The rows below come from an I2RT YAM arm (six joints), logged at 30 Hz.
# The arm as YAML. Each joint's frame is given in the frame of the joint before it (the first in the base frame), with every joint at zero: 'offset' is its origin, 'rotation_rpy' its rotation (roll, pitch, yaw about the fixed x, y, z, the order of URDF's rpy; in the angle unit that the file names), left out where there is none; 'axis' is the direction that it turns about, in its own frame. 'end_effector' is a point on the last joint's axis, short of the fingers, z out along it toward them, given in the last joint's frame.
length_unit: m
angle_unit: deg
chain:
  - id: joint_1
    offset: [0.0, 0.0, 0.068]
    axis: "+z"
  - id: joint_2
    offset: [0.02, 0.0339, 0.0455]
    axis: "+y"
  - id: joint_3
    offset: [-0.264, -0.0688, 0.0]
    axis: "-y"
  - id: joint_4
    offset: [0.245, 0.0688, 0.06]
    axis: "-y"
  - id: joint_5
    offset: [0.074, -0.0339, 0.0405]
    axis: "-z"
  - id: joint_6
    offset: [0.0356, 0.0, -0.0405]
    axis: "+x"
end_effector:
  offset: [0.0, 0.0, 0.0]
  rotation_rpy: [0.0, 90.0, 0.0]
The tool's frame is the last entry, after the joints.
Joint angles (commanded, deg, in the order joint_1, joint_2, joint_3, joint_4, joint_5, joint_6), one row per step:
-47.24, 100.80, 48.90, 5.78, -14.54, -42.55
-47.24, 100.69, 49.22, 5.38, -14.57, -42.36
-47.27, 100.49, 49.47, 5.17, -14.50, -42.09
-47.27, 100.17, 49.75, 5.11, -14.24, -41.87
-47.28, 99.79, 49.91, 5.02, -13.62, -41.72
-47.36, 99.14, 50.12, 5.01, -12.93, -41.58
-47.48, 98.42, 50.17, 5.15, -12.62, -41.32
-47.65, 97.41, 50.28, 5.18, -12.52, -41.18
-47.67, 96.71, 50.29, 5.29, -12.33, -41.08
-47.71, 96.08, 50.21, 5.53, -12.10, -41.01
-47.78, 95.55, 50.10, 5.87, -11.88, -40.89
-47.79, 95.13, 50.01, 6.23, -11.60, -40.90
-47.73, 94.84, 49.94, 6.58, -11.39, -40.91
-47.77, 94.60, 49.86, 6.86, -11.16, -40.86
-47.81, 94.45, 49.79, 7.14, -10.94, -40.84
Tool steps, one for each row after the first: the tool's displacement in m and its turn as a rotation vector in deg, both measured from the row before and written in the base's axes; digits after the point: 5 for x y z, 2 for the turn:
0.00049, -0.00050, 0.00163, 0.11, -0.10, -0.11
0.00027, -0.00062, 0.00205, -0.04, -0.21, -0.27
0.00049, -0.00076, 0.00306, -0.38, -0.30, -0.33
-0.00008, -0.00056, 0.00275, -0.53, -0.03, -0.55
-0.00035, -0.00095, 0.00465, -0.86, -0.27, -0.67
-0.00074, -0.00054, 0.00451, -0.65, -0.55, -0.52
-0.00104, -0.00048, 0.00633, -0.80, -0.78, -0.34
-0.00047, 0.00017, 0.00417, -0.63, -0.50, -0.23
-0.00067, 0.00017, 0.00348, -0.64, -0.45, -0.26
-0.00074, -0.00001, 0.00291, -0.58, -0.46, -0.31
-0.00038, 0.00007, 0.00241, -0.64, -0.33, -0.22
0.00008, 0.00026, 0.00177, -0.52, -0.28, -0.10
-0.00041, -0.00011, 0.00134, -0.39, -0.21, -0.25
-0.00032, -0.00020, 0.00088, -0.34, -0.15, -0.23

